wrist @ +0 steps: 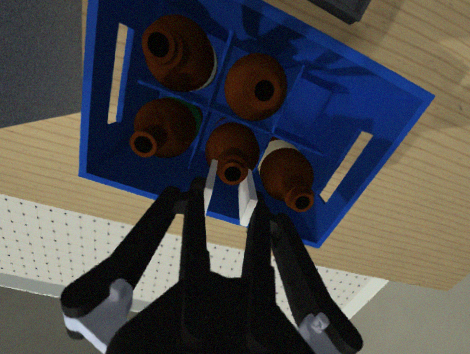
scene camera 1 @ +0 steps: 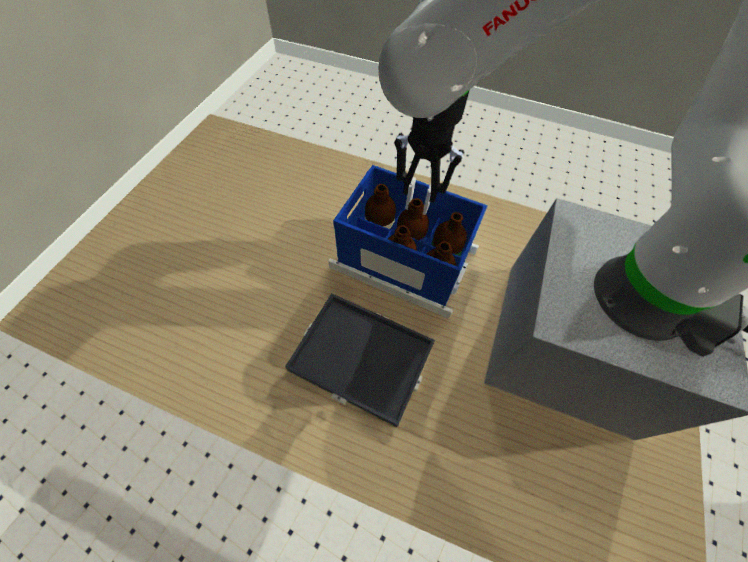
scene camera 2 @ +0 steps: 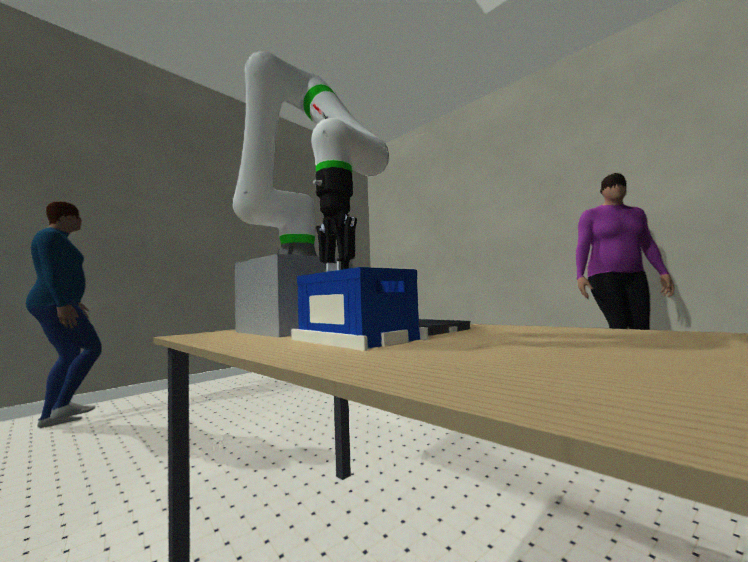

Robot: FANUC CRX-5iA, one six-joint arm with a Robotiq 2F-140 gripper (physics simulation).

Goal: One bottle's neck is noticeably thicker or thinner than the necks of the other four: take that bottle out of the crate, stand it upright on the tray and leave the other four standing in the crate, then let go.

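Places are measured from the arm's base along level axes (x down, y back, z left), in centimetres.
Where they show: gripper, between the fingertips: (wrist: 228,175) (scene camera 1: 417,207); arm's base, origin of its link: (scene camera 1: 640,297) (scene camera 2: 298,260).
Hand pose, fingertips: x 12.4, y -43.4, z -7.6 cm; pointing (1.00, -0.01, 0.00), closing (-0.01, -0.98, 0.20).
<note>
Things, the pixels of their top centre, and the offset from my fingertips.
- blue crate, centre of its top: (wrist: 244,138) (scene camera 1: 412,212) (scene camera 2: 354,272) dx -4.5, dy +1.3, dz +5.8 cm
- brown middle bottle, centre of its top: (wrist: 232,174) (scene camera 1: 416,202) dx -3.3, dy +0.4, dz +1.7 cm
- front middle bottle, centre of its top: (wrist: 264,90) (scene camera 1: 403,230) dx -3.3, dy +1.6, dz +10.0 cm
- front right bottle, centre of its top: (wrist: 158,44) (scene camera 1: 444,246) dx -3.3, dy +10.8, dz +8.9 cm
- dark tray, centre of its top: (scene camera 1: 361,353) (scene camera 2: 419,321) dx +10.4, dy +6.2, dz +32.7 cm
My gripper (scene camera 1: 419,200) (scene camera 2: 334,265) (wrist: 228,175) points down into the blue crate (scene camera 1: 347,244) (scene camera 2: 387,314) (wrist: 86,100). Its pale fingertips are shut on the neck of the brown middle bottle (scene camera 1: 413,224) (wrist: 232,142) in the back row, which stands in its compartment. In scene camera 1, one bottle (scene camera 1: 379,208) (wrist: 286,175) is left of it, another (scene camera 1: 450,234) (wrist: 165,127) right, and two more, a front middle bottle (scene camera 1: 402,238) (wrist: 252,82) and a front right bottle (scene camera 1: 443,252) (wrist: 192,60), in front. The front left compartment is empty. The dark tray (scene camera 1: 338,344) (scene camera 2: 447,324) is empty.
Low white rails (scene camera 1: 387,287) (scene camera 2: 329,339) run beside the crate's foot. The grey pedestal (scene camera 1: 568,368) (scene camera 2: 260,296) carries the arm on the right in scene camera 1. Two people, one in teal (scene camera 2: 57,265) and one in purple (scene camera 2: 616,241), stand beyond the table.
</note>
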